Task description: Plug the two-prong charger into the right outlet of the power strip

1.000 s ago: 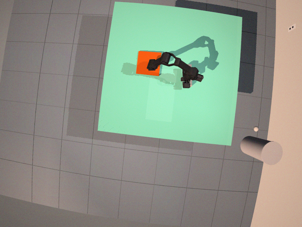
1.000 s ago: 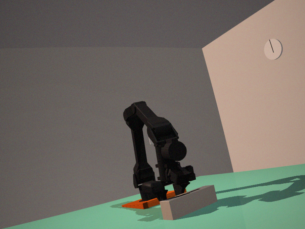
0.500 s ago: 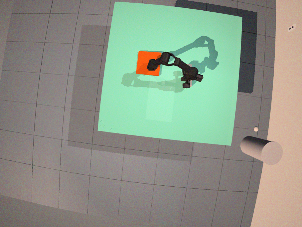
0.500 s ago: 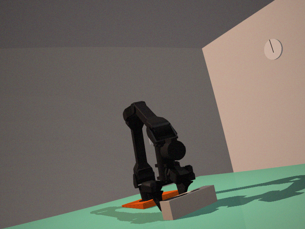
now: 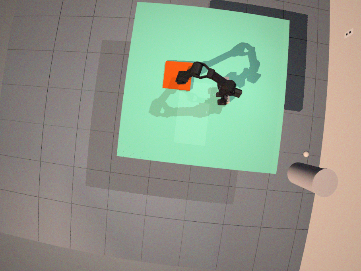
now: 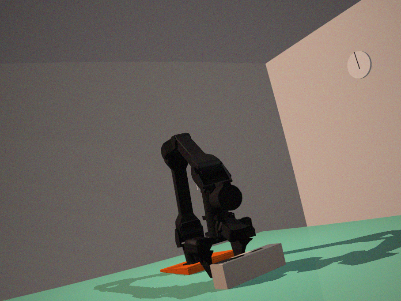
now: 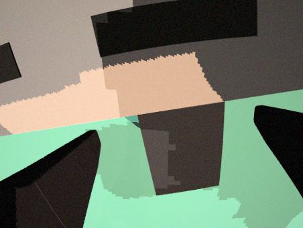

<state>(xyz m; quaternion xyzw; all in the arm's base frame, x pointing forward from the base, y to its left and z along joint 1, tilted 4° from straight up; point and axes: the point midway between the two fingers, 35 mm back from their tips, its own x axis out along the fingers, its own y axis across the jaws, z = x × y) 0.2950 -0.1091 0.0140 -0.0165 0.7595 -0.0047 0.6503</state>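
Right now the two-prong charger is 2 cm ahead of my gripper tip and 1 cm above it.
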